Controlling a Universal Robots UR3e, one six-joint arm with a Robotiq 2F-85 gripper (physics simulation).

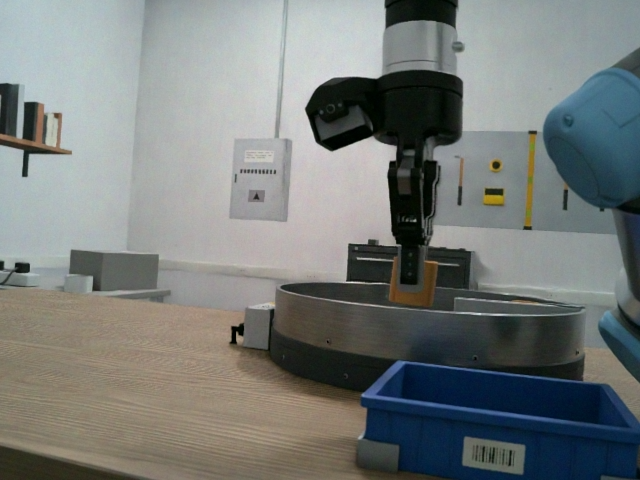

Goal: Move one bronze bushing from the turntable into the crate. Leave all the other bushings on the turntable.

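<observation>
A bronze bushing [411, 298] is held upright between the fingers of my gripper [413, 273], which is shut on it and points straight down. The near finger covers part of the bushing. The bushing hangs over the turntable [361, 328], its lower end showing just above the near rim. The turntable is a round metal-walled drum on a dark base. A thin orange-brown edge [524, 301] shows at the right inside it, too little to tell what it is; the high wall hides the turntable's floor. The blue crate [423, 426] stands in front at the right; its floor is hidden.
A grey divider [480, 305] stands inside the turntable at the right. A small grey box [257, 327] with a black fitting sits against its left side. The robot's blue arm joint [594, 139] is at the right. Grey brackets [378, 454] hold the crate's corners on the wooden table [155, 382].
</observation>
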